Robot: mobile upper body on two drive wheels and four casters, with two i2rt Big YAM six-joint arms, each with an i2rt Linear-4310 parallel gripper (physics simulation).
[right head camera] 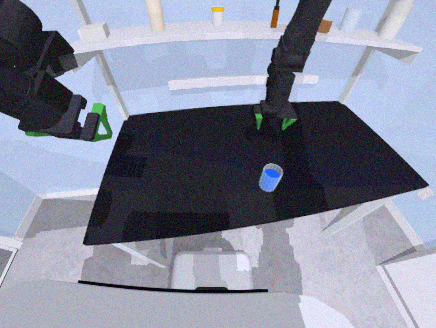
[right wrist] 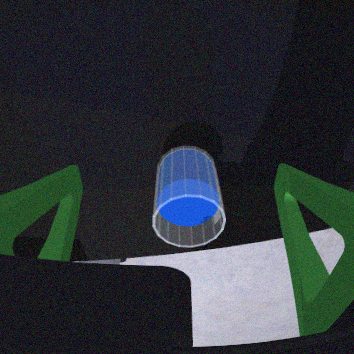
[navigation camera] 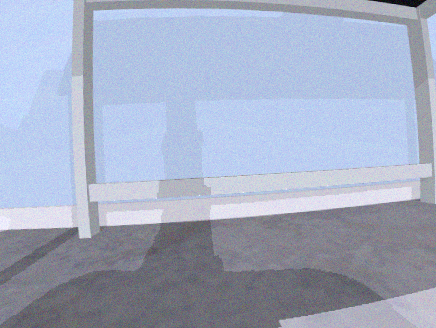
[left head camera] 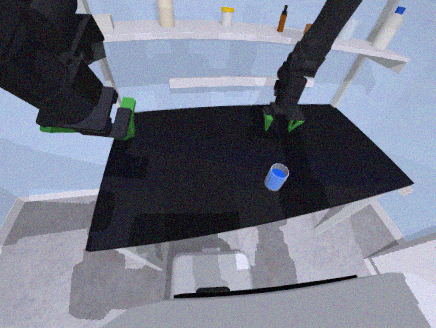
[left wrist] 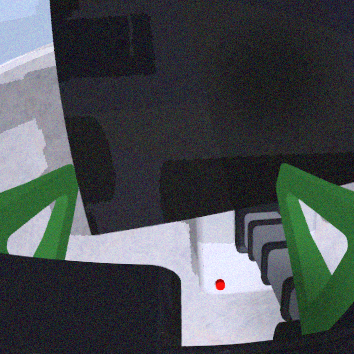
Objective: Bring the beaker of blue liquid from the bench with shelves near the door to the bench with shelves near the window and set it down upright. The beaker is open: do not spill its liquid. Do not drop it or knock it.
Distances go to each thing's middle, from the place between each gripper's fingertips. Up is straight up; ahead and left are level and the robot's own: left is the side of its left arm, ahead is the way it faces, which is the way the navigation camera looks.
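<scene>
Clear beaker of blue liquid (right wrist: 188, 211): 140 mm below my right hand, 120 mm behind it, 10 mm to the right of it.
Clear beaker of blue liquid again: 310 mm below my left hand, 110 mm ahead of it, 470 mm to the right of it.
</scene>
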